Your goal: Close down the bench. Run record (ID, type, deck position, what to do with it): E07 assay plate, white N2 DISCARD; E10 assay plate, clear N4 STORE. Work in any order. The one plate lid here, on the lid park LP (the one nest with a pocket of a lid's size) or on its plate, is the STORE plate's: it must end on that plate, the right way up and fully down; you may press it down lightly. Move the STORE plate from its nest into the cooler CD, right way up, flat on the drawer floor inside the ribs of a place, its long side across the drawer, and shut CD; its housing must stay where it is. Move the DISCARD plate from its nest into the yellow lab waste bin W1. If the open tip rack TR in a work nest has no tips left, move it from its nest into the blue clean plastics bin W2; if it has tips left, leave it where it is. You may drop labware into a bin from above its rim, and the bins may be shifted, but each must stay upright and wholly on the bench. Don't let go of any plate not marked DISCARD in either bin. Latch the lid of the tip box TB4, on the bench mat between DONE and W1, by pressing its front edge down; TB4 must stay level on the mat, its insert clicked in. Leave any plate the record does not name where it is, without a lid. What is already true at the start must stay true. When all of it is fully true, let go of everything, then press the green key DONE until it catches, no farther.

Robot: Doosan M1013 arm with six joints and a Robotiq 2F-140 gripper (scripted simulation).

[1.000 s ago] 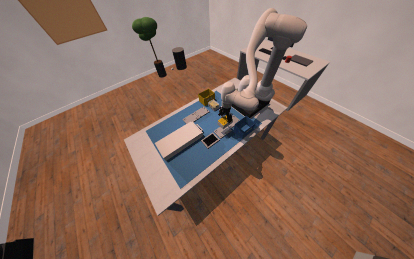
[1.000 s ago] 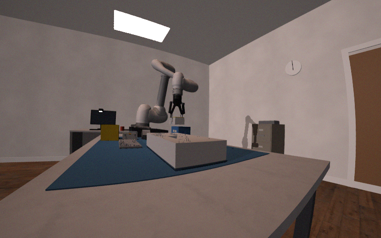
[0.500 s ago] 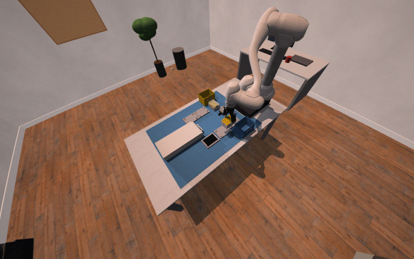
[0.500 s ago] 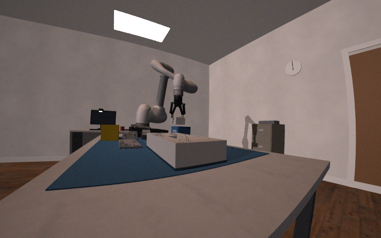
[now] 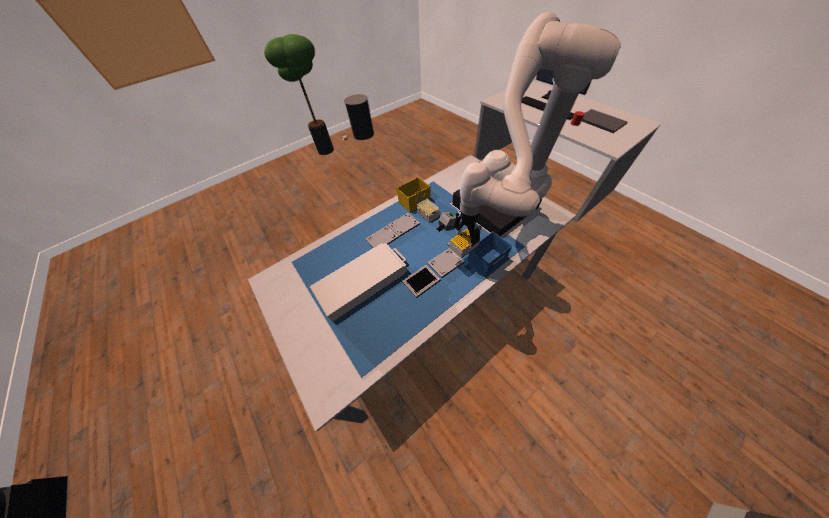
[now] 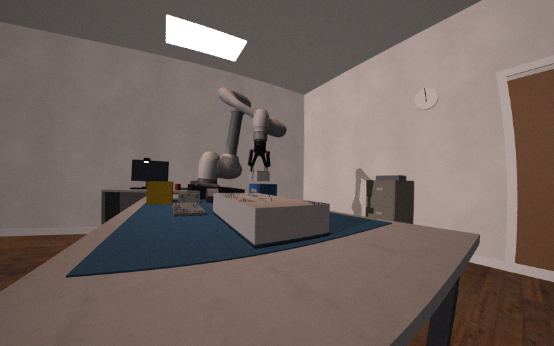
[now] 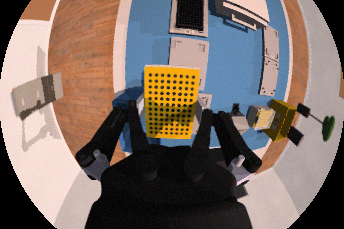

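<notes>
Now: the blue bin W2 120 mm behind my hand, 70 mm to the left of it and 150 mm below it. Also, from my hand: yellow-topped tip rack (10 mm behind, 10 mm to the right, 10 mm below); then label N2 (220 mm ahead, 410 mm to the right, 180 mm below); then black plate (250 mm ahead, 20 mm to the right, 170 mm below).
</notes>
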